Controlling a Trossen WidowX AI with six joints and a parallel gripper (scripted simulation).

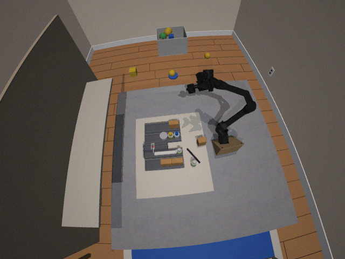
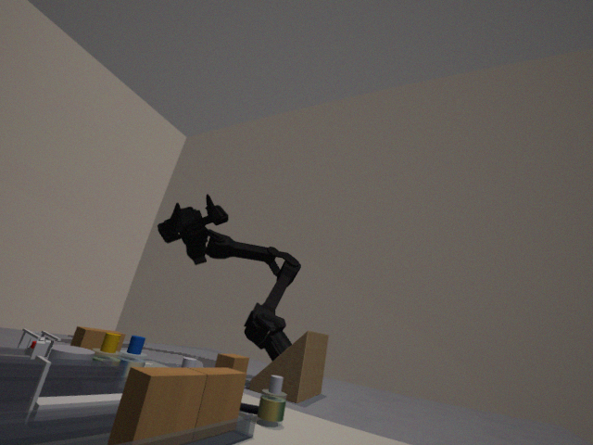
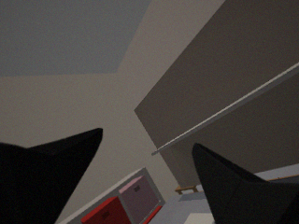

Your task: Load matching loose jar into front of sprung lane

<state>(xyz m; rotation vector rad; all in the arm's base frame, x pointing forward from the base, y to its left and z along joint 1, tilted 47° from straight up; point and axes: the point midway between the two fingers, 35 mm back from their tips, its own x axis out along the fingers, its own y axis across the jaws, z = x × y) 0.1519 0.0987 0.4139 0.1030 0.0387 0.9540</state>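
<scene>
Now: gripper tip 410 mm above the black rod, 280 mm to the right of it and 20 mm past it. The rest, counted from my gripper tip: red mark: 340 mm below, 270 mm ahead, 230 mm to the left; then lane rack: 390 mm below, 240 mm to the left, 230 mm ahead.
</scene>
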